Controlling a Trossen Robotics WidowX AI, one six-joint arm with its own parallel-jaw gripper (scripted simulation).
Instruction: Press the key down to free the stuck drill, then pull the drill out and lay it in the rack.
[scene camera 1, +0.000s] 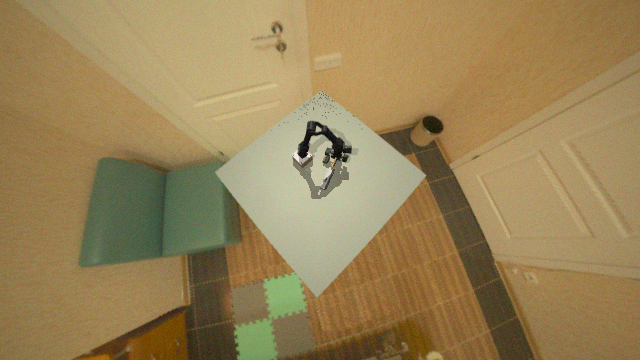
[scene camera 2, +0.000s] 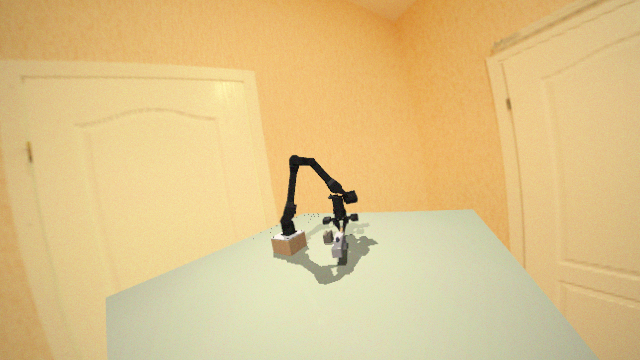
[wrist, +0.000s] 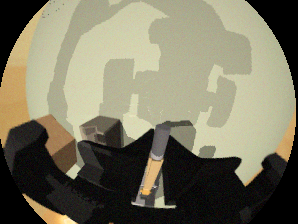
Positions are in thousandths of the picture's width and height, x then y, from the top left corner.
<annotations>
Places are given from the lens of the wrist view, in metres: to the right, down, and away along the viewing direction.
my gripper (wrist: 529, 592): 0.01, 0.03, 0.10
drill (wrist: 542, 609): 0.01, 0.02, 0.05
small grey-brown block (wrist: 354, 583): -0.05, 0.02, 0.08
The marked spots on the small grey-brown block and the drill are 0.06 m apart.
</annotations>
